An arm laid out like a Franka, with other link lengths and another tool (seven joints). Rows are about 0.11 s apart.
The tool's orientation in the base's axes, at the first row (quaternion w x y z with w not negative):
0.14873, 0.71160, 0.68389, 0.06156
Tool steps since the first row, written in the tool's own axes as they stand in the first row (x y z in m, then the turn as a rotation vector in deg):
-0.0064, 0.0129, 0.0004, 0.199, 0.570, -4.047
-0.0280, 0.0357, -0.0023, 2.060, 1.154, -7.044
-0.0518, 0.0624, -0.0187, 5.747, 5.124, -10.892
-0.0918, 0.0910, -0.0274, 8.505, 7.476, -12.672
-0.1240, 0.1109, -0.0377, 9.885, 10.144, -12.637
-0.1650, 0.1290, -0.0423, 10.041, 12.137, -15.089
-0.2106, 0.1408, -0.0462, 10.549, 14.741, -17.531
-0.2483, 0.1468, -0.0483, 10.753, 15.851, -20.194
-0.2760, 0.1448, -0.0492, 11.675, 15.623, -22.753
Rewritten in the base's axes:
0.0121, -0.0067, 0.0042, -0.622, 0.702, 3.983
0.0318, -0.0282, 0.0160, -0.831, 2.917, 6.782
0.0512, -0.0503, 0.0422, 2.051, 6.983, 11.178
0.0737, -0.0894, 0.0635, 3.936, 9.897, 13.242
0.0879, -0.1204, 0.0829, 6.573, 11.207, 13.839
0.1015, -0.1609, 0.0974, 7.772, 11.634, 16.735
0.1090, -0.2058, 0.1099, 9.577, 12.396, 19.762
0.1120, -0.2431, 0.1180, 9.873, 12.915, 22.592
0.1082, -0.2704, 0.1215, 8.963, 14.160, 24.844

